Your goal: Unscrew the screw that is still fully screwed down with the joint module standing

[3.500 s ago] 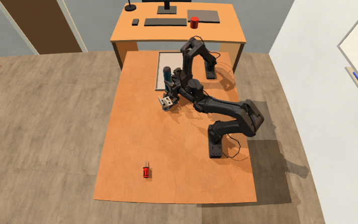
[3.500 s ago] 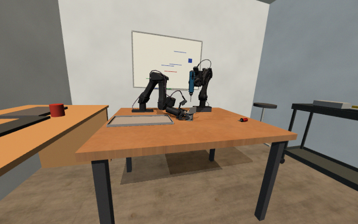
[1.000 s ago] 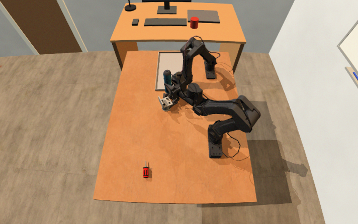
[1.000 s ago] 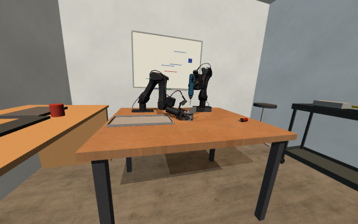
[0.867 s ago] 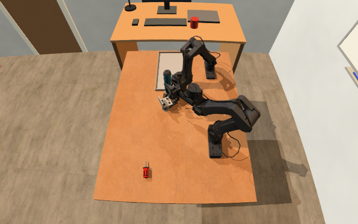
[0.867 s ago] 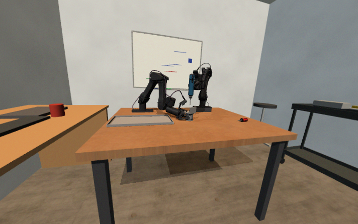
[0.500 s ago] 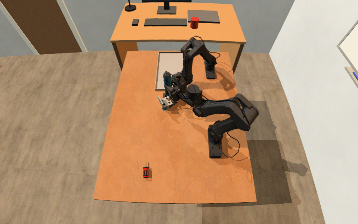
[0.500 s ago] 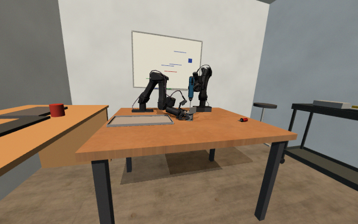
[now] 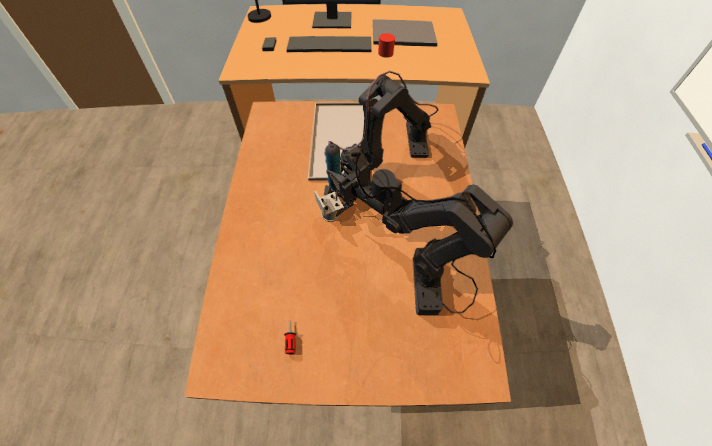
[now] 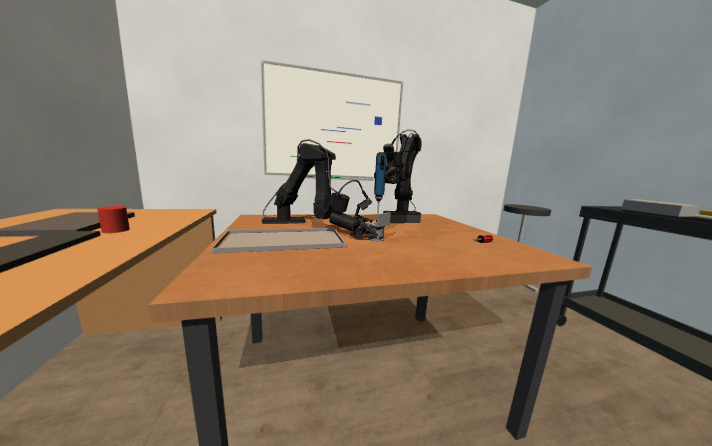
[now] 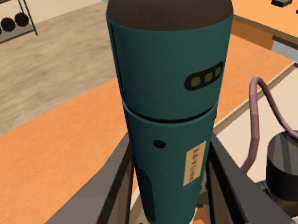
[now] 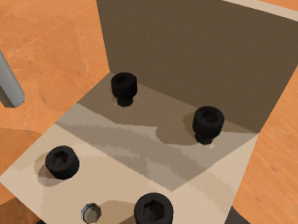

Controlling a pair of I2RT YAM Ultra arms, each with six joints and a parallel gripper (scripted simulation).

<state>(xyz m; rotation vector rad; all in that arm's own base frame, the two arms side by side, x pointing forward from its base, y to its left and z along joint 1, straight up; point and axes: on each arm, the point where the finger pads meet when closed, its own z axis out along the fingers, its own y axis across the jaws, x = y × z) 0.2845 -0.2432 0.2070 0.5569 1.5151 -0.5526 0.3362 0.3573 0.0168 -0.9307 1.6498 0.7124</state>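
Now: the l-shaped bracket 50 mm above my right hand. Also, from my right hand: small red screwdriver 80 mm ahead, 430 mm to the left, 10 mm below; grey bit 30 mm behind, 10 mm to the left, 100 mm above; grey tray 360 mm to the right, 20 mm below.
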